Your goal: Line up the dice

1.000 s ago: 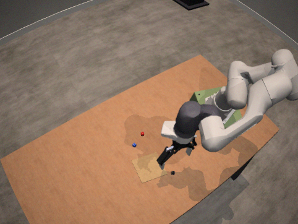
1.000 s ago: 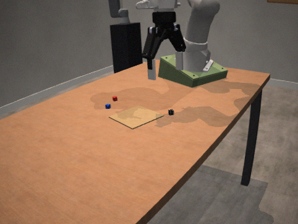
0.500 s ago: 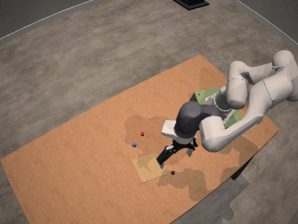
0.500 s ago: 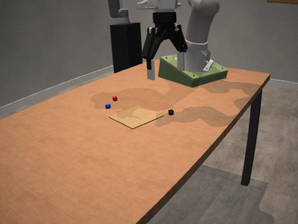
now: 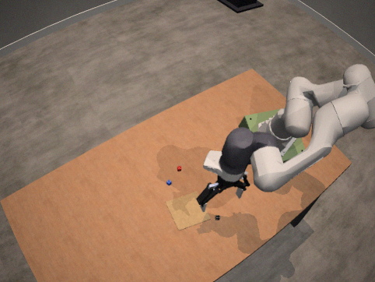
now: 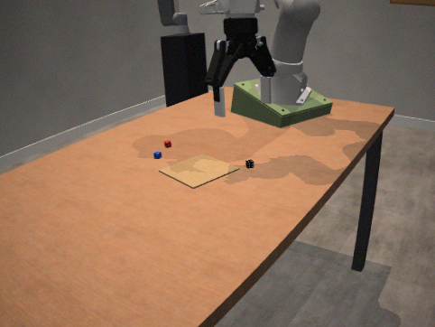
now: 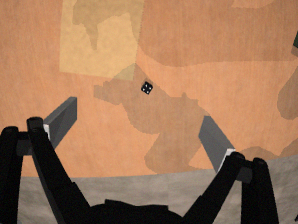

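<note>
The black die lies 10 mm behind my hand, 10 mm to the left of it and 150 mm below it. Round my hand: red die (20 mm behind, 270 mm to the right, 150 mm below); then blue die (60 mm ahead, 240 mm to the right, 150 mm below); then tan mat (70 mm ahead, 90 mm to the right, 150 mm below).
</note>
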